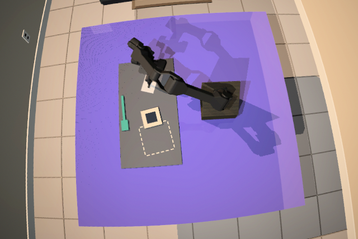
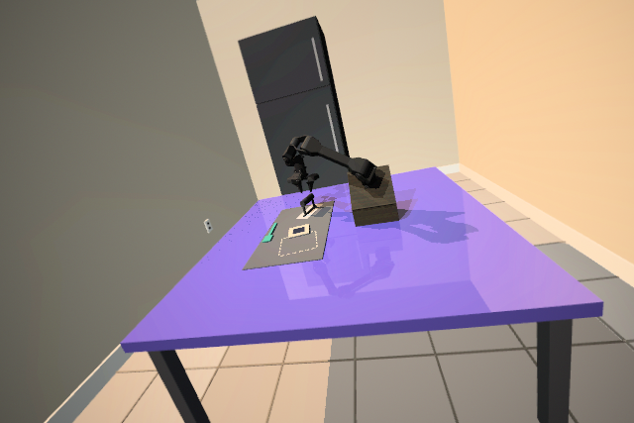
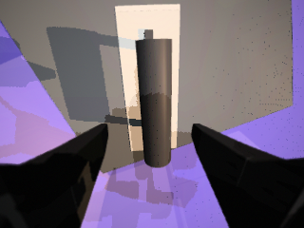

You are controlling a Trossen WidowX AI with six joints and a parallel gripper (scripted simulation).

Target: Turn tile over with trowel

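The trowel lies 80 mm below my gripper tip, 20 mm to the left of it and 20 mm ahead of it. Also, from my gripper tip: grey mat: 200 mm to the left, 130 mm below, 60 mm ahead; then green flat tool: 210 mm to the left, 200 mm ahead, 110 mm below; then tile: 250 mm to the left, 110 mm below, 50 mm ahead.
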